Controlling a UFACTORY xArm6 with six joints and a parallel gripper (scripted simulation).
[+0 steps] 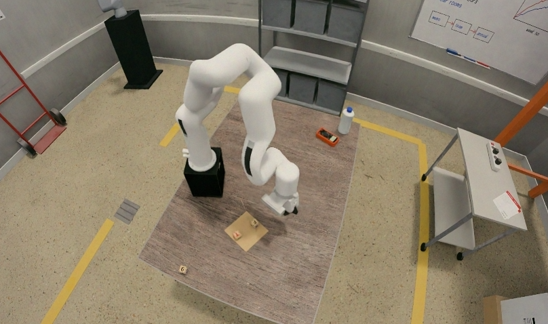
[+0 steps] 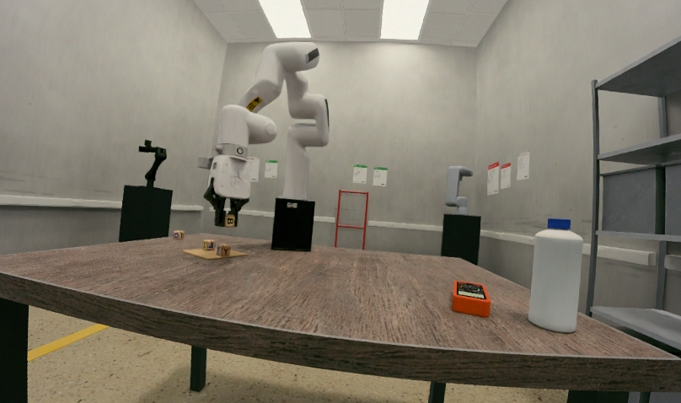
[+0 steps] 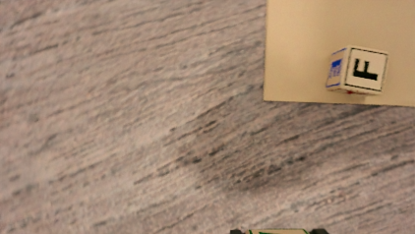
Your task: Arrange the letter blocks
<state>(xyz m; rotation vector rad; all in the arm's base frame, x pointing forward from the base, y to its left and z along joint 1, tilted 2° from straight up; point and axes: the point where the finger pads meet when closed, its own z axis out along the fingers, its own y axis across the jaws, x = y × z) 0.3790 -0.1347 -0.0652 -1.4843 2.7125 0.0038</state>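
Right now the tan mat is 15 cm behind my hand, 12 cm below it and 8 cm to the right of it. The rest, counted from my hand: white bottle: 63 cm to the left, 30 cm ahead, 4 cm below.
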